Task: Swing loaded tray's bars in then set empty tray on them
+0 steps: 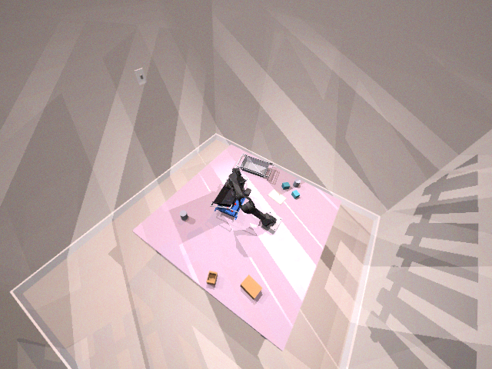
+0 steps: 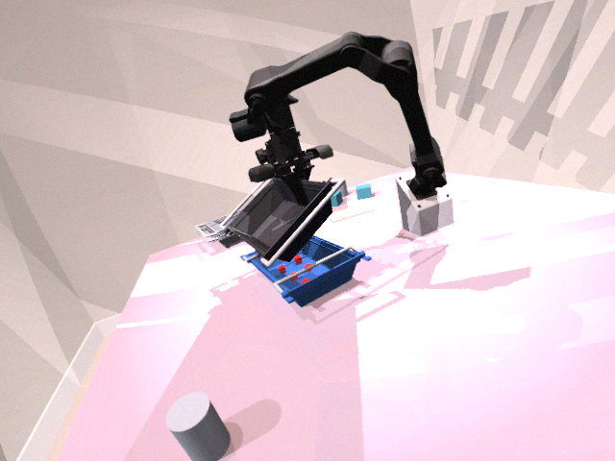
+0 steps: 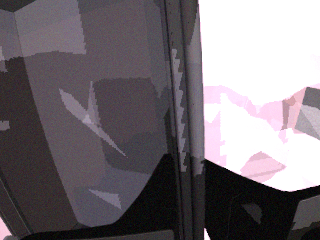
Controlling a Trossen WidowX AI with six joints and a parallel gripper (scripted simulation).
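Right now the black tray is 80 mm ahead of my gripper tip and 20 mm to the left of it. The rest, counted from my gripper tip: flat card: 230 mm behind, 320 mm to the right, 180 mm below.
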